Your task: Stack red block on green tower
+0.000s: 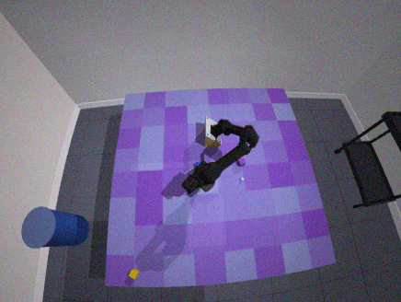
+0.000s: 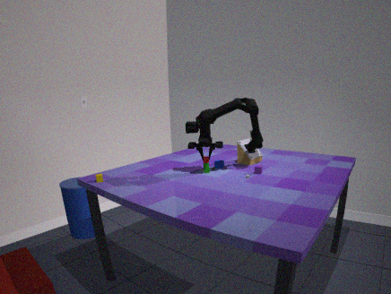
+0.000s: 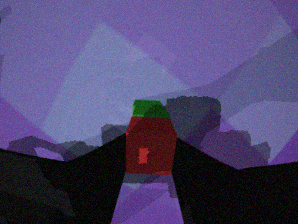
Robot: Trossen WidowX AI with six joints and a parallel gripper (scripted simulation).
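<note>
The small red block is right at my gripper tip. From my gripper tip the other things lie so: tiny dark piece 6 cm below, 6 cm behind, 1 cm to the right; small white ball 25 cm to the left, 6 cm below, 6 cm behind; blue block 11 cm behind, 5 cm below, 1 cm to the right.
</note>
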